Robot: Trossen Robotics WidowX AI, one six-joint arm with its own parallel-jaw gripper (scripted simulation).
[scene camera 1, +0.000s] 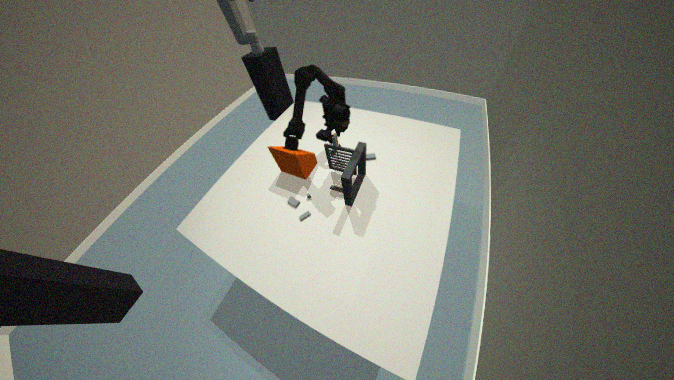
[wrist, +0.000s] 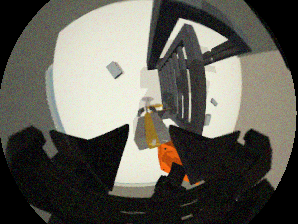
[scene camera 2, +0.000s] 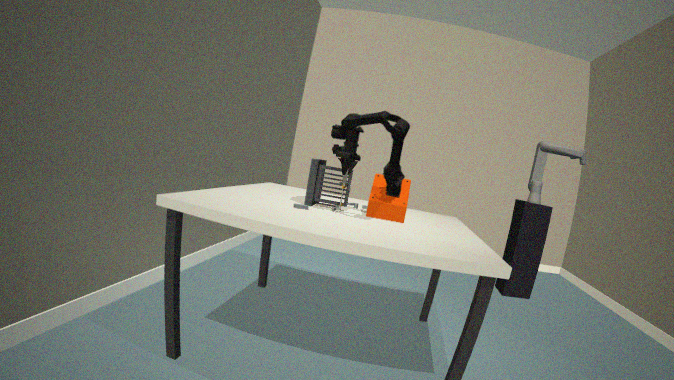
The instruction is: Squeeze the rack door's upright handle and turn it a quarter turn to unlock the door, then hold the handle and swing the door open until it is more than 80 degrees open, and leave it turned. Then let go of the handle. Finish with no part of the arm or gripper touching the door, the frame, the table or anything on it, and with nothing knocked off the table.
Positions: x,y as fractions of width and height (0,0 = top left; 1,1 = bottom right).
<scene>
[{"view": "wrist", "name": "my gripper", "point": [0.50,0.57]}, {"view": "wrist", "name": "slatted door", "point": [0.58,0.48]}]
</scene>
